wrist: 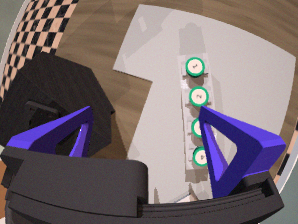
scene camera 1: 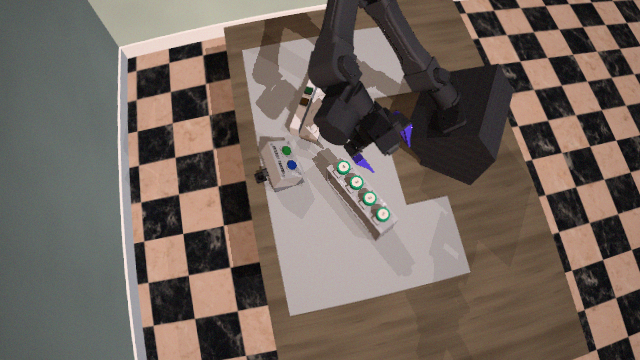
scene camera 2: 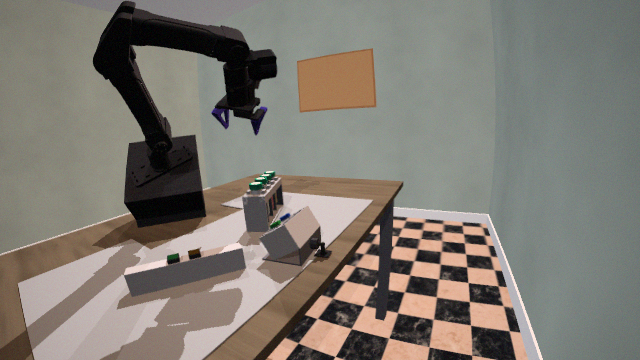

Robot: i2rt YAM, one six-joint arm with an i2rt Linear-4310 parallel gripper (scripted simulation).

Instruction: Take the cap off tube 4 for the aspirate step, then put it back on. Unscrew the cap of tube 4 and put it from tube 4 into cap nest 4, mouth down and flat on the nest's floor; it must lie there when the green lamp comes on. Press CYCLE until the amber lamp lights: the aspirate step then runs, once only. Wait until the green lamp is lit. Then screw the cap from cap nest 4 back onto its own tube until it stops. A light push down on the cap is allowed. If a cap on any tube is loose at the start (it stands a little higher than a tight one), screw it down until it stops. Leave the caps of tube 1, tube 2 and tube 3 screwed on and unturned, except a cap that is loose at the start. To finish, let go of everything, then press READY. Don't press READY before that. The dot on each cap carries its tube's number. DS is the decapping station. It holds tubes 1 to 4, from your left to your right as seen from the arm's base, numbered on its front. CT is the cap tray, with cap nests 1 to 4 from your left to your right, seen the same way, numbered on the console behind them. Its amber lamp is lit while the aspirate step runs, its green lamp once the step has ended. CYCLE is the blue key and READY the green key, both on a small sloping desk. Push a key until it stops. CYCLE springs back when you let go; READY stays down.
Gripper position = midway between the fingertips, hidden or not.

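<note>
The gripper (scene camera 2: 241,131) is visible, and it appears also in the wrist view (wrist: 146,112) and in scene camera 1 (scene camera 1: 390,158). A sloping key desk (scene camera 2: 302,232) stands in the scene too, and scene camera 1 shows the desk (scene camera 1: 282,177) as well.
</note>
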